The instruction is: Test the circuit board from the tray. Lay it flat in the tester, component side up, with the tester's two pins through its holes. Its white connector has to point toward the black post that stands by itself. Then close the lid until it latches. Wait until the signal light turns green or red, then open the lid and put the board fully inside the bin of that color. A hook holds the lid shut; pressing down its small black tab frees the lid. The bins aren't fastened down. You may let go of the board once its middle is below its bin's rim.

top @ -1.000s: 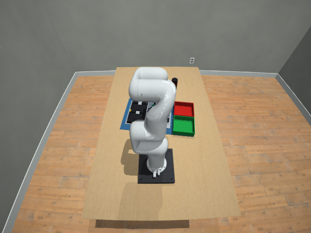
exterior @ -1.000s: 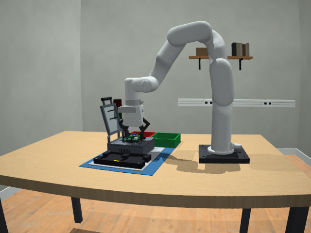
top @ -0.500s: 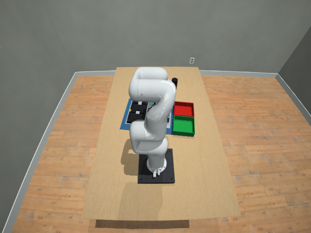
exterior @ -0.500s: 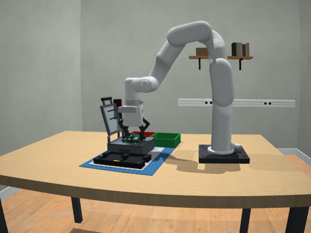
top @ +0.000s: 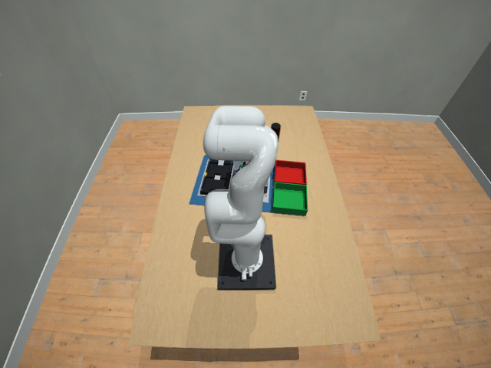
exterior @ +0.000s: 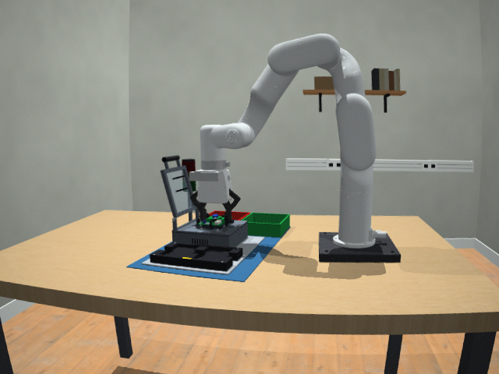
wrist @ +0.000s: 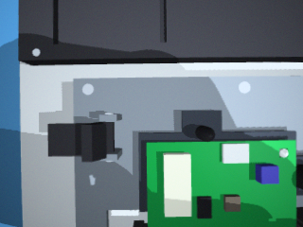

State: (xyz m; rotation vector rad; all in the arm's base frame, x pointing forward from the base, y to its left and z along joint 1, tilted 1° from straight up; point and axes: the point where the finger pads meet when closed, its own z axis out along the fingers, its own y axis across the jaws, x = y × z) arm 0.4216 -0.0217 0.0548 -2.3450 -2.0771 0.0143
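The green circuit board lies right at my hand. Also, from my hand: tester lid 120 mm ahead, 100 mm above, 20 mm to the right; red bin 200 mm to the right, 70 mm below, 20 mm ahead; green bin 190 mm to the right, 130 mm behind, 70 mm below.
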